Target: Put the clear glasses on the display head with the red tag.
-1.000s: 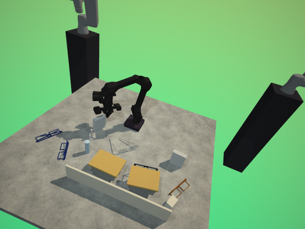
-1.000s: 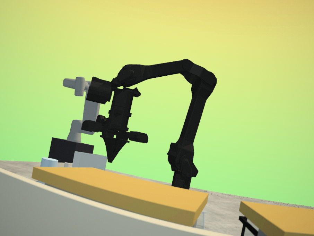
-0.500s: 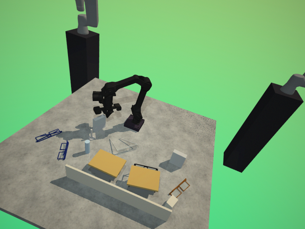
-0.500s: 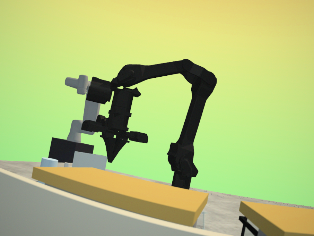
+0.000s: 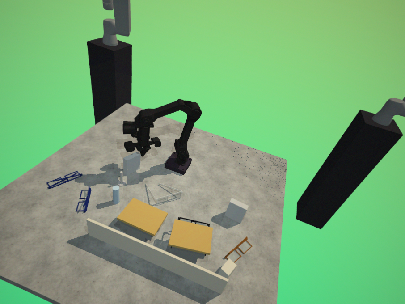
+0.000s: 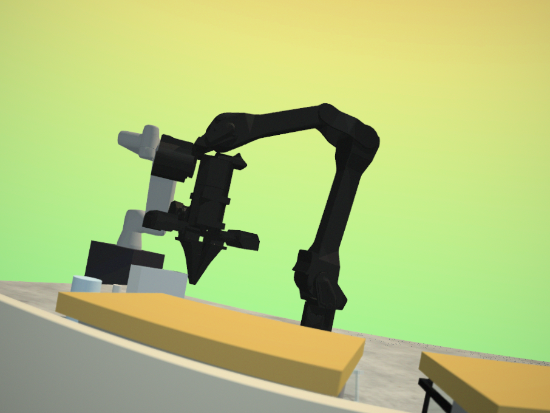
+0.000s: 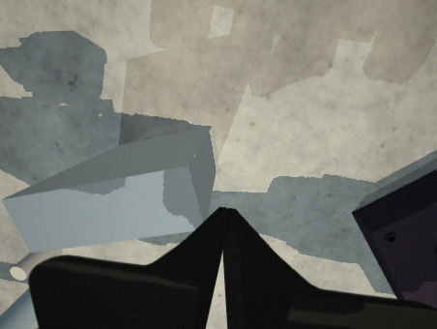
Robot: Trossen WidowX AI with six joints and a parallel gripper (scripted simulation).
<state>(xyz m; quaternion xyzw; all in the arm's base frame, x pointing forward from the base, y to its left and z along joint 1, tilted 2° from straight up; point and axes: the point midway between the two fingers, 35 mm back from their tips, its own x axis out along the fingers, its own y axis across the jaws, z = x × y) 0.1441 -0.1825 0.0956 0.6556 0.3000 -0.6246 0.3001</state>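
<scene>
Now: gripper tip 150 mm short of the small post, 30 mm to the left of it and 70 mm above it. Round my gripper tip: cream wall: 450 mm ahead, 330 mm to the left, 40 mm below.
</scene>
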